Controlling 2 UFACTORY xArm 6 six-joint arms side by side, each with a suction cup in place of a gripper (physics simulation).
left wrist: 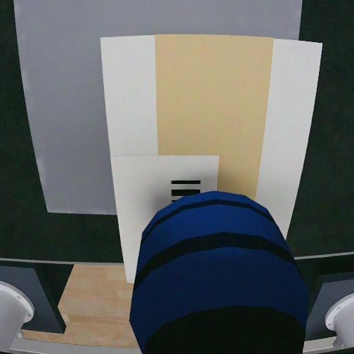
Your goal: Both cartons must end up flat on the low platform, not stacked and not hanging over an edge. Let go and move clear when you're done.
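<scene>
My left suction cup (pixel 219 217) is blue with dark bands and meets the top face of a large white carton (pixel 131 95), which appears held on it. The carton has a broad tan strip and a white label with black bars; the cup hides its near right part. In this view it overlaps the grey low platform (pixel 65 100), and its near end extends past the platform's near edge and over the table's edge. The carton's height above the platform cannot be told. A second carton does not show. My right suction cup is not in view.
The dark green table top (pixel 325 200) surrounds the platform. Its near edge runs across the lower part of the view. White arm bases (pixel 12 312) (pixel 342 320) stand at the lower left and lower right, with wooden floor (pixel 95 305) beyond the edge.
</scene>
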